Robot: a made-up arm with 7 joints. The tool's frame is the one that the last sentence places.
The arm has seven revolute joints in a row. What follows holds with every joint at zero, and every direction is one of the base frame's. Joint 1 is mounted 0.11 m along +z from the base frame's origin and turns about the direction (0.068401, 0.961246, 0.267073), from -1.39 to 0.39 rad. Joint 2 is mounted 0.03 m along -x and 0.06 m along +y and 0.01 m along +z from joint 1 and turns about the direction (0.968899, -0.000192, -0.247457), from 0.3 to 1.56 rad. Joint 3 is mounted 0.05 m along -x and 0.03 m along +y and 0.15 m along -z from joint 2 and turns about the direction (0.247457, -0.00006, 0.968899), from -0.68 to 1.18 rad. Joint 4 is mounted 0.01 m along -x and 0.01 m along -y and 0.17 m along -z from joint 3 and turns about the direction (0.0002, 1, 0.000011), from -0.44 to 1.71 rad. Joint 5 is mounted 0.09 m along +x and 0.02 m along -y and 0.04 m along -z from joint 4 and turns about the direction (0.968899, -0.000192, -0.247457), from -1.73 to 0.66 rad. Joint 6 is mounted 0.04 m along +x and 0.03 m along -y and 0.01 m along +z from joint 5 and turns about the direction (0.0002, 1, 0.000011), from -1.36 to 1.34 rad. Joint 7 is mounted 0.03 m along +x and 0.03 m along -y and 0.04 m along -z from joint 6 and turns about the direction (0.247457, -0.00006, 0.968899), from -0.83 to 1.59 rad. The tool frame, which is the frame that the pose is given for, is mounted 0.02 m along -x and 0.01 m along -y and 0.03 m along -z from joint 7; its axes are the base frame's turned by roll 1.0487, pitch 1.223 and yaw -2.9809 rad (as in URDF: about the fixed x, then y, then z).
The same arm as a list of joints. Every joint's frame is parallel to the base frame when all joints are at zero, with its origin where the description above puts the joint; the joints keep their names.
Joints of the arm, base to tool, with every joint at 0 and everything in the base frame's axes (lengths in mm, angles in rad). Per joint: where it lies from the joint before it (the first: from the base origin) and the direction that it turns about. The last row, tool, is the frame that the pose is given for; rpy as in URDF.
joint 1: axis 0.068403 0.961235 0.26711 origin 0 0 110
joint 2: axis 0.968889 -0.0002 -0.247497 origin -30 60 10
joint 3: axis 0.247497 -0.0001 0.968889 origin -50 30 -150
joint 4: axis 0.0002 1 0 origin -10 -10 -170
joint 5: axis 0.968889 -0.0002 -0.247497 origin 90 -20 -40
joint 6: axis 0.0002 1 0 origin 40 -30 10
joint 7: axis 0.247497 -0.0001 0.968889 origin 30 -30 -40
tool: origin -20 -10 -30 rpy 1.0487 1.223 -2.9809
Joint limits (rad, base to tool): -1.39..0.39 0.3..1.56 -0.68..1.18 -0.44..1.71 -1.73..0.66 -1.36..1.34 -0.83..1.59

